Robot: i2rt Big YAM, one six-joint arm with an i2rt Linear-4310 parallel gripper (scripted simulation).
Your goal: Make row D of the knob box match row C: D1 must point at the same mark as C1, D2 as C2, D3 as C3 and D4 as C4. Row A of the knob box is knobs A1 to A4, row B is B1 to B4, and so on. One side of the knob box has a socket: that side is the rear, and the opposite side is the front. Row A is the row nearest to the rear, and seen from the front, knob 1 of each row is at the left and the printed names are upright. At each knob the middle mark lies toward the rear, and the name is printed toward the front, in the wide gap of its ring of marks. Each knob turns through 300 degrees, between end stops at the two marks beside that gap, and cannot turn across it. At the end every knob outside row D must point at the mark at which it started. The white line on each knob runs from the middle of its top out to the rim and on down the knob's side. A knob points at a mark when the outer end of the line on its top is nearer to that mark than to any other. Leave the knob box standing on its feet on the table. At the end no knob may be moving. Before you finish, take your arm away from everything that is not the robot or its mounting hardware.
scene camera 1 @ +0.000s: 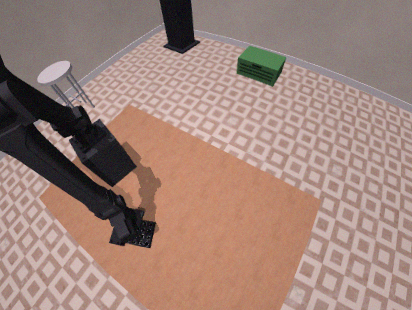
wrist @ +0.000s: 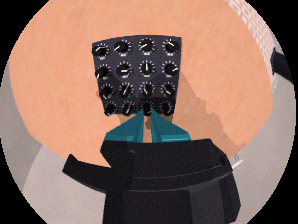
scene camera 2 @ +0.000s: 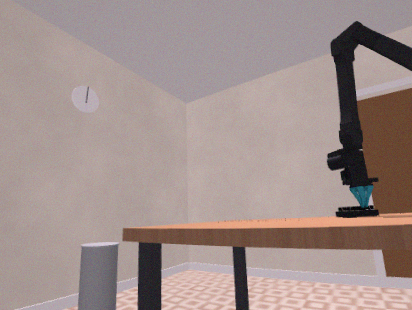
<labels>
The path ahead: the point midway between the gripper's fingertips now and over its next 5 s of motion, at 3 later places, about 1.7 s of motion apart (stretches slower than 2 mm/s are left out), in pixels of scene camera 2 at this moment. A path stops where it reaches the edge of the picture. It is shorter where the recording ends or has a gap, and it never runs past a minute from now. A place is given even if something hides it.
My gripper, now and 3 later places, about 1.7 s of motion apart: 364,207; 364,201; 364,194; 368,193
</labels>
